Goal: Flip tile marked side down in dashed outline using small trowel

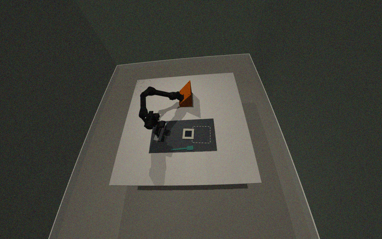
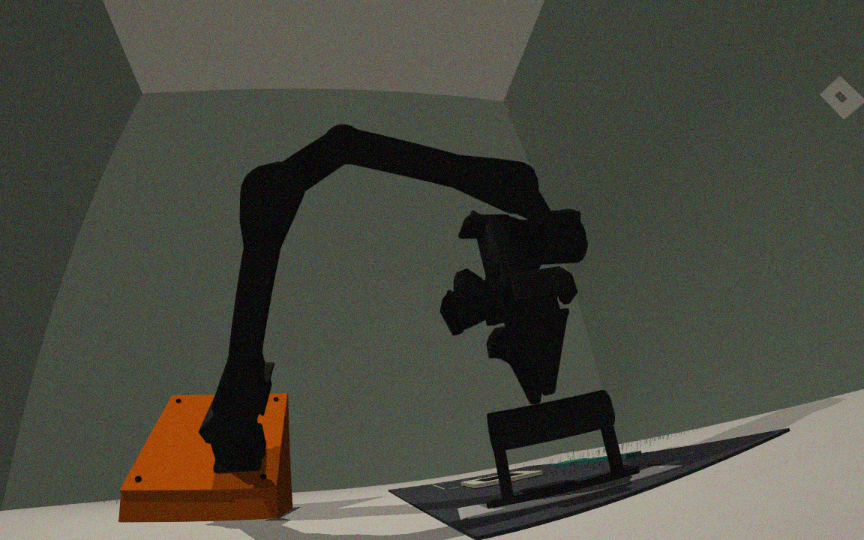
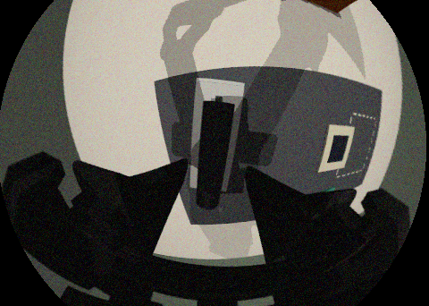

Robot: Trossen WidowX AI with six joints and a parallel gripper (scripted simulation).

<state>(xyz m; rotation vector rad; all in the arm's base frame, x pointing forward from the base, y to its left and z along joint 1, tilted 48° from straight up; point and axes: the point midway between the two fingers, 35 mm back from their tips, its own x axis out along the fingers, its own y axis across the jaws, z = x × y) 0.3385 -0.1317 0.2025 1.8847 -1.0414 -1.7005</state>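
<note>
My gripper tip is 60 mm above the black-handled float and 20 mm past it. Round my gripper tip: white tile 280 mm to the left, 90 mm below, 60 mm ahead; then green trowel 240 mm to the left, 200 mm ahead, 90 mm below.
</note>
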